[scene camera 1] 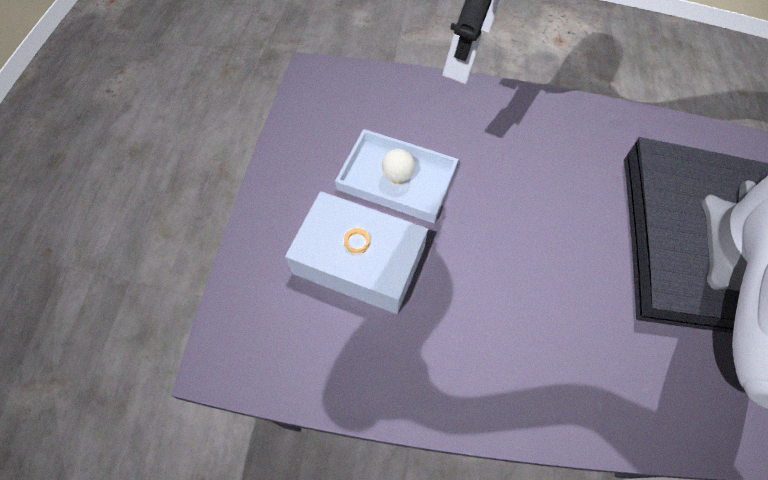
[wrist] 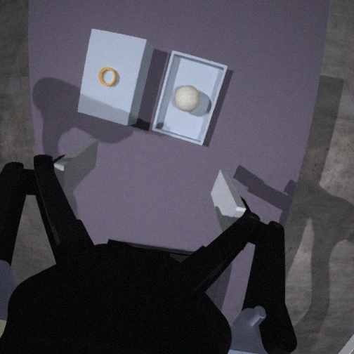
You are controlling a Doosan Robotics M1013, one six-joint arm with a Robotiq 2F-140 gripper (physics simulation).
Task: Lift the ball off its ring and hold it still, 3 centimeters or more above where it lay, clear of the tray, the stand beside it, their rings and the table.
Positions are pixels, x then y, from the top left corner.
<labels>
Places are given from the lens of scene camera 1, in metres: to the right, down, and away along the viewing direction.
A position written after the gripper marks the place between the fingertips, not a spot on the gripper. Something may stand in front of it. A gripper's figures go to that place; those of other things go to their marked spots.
gripper point(scene camera 1: 467, 50): 0.11, -0.25, 0.61
cream ball point(scene camera 1: 398, 165): 0.03, -0.13, 0.84
</labels>
